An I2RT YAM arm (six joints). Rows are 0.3 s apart.
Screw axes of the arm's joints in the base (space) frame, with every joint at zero. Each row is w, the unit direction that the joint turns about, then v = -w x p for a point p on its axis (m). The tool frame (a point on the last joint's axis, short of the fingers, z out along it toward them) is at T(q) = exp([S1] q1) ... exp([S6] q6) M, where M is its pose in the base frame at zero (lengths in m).
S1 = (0, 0, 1, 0, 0, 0)
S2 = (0, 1, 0, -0.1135, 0, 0.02)
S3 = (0, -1, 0, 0.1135, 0, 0.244)
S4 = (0, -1, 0, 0.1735, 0, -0.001)
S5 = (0, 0, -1, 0, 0.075, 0)
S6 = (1, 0, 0, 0, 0.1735, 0)
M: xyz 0.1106 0 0.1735 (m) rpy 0 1.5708 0 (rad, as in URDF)
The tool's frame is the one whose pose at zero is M.
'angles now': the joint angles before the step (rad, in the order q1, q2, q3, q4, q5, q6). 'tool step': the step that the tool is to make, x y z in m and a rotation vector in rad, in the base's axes. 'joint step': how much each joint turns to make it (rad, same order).
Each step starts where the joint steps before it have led.
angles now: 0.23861, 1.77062, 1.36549, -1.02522, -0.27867, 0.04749
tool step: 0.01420, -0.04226, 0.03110, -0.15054, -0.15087, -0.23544
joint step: -0.10987, -0.04730, 0.06065, 0.02901, 0.19760, 0.08812
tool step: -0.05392, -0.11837, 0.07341, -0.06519, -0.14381, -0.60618
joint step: -0.36849, -0.22317, 0.03776, -0.11216, 0.13543, 0.20410
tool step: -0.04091, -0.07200, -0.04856, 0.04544, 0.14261, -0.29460
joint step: -0.28381, -0.00151, -0.17315, 0.02248, 0.01412, 0.00688
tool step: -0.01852, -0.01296, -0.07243, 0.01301, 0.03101, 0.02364
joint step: -0.07746, 0.00877, -0.27849, 0.25980, -0.02099, -0.09920
